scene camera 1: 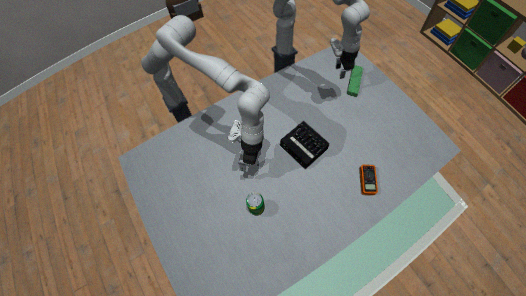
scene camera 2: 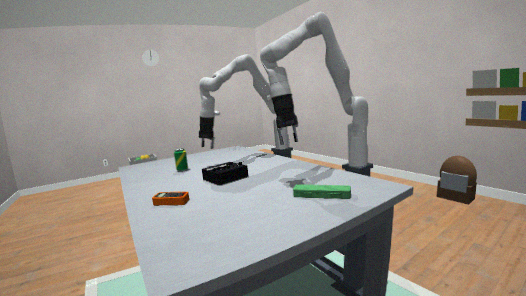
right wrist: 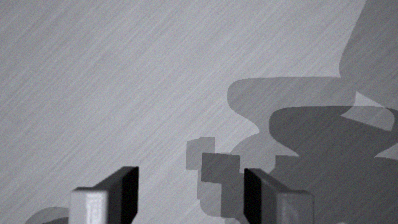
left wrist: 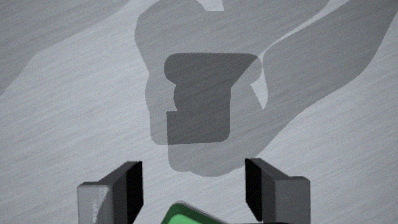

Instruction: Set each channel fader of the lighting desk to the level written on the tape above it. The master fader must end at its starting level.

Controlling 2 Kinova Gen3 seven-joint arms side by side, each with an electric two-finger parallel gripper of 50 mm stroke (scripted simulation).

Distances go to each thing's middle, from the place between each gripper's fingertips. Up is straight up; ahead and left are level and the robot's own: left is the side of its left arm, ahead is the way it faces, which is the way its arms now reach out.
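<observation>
Taking the green block [scene camera 2: 306, 191], my left hand is 16 cm to the right of it, 2 cm past it and 18 cm above it.
The green block is 74 cm to the left of my right hand, 11 cm below it and 17 cm behind it.
</observation>
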